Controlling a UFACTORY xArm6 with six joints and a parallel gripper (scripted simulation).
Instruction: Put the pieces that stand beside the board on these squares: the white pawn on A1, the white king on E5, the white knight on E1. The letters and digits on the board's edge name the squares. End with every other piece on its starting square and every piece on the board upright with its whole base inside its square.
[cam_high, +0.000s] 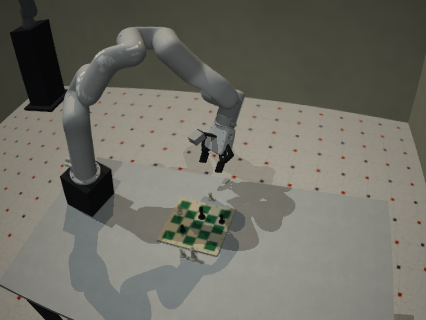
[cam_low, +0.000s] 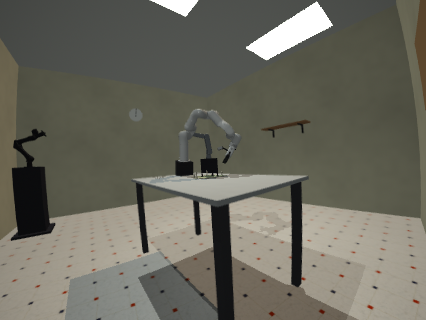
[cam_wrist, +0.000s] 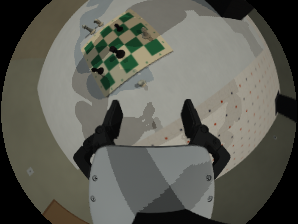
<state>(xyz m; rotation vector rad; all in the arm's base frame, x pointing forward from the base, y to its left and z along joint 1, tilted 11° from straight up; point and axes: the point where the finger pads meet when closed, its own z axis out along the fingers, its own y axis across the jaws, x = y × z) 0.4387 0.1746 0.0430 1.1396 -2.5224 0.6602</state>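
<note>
Right now my hand is 1 cm past the chessboard, 19 cm to the left of it and 12 cm above it.
</note>
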